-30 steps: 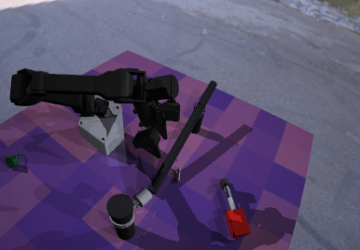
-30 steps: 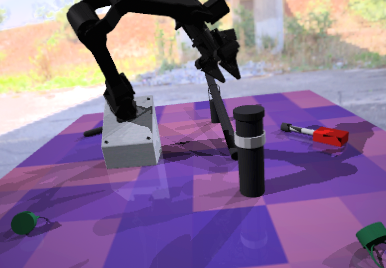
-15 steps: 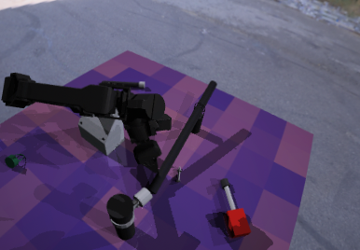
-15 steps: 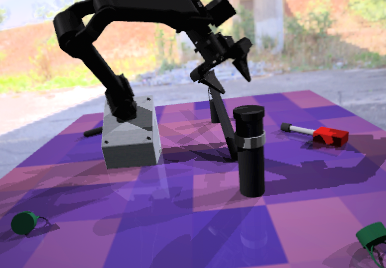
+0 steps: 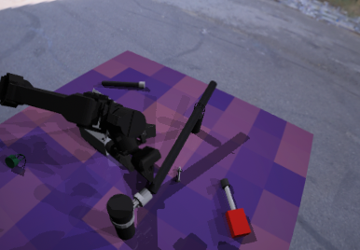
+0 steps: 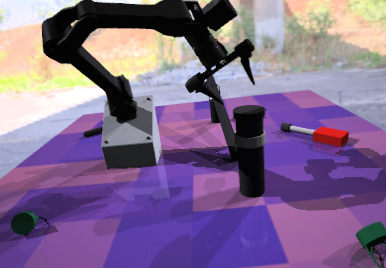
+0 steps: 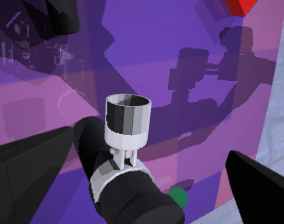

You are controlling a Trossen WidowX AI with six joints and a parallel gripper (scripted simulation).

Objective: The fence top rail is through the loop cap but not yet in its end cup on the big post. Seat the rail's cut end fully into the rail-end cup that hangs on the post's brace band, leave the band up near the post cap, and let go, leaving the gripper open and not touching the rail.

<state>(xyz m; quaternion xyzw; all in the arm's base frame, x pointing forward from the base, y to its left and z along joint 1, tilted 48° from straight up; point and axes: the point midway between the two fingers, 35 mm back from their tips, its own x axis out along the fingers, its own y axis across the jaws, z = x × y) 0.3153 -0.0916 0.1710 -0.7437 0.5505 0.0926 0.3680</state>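
My gripper tip is 5 cm short of the small bolt, 18 cm to the right of it and 21 cm above it. From my gripper tip the other things lie so: red-handled tool (27 cm ahead, 17 cm to the left, 20 cm below).
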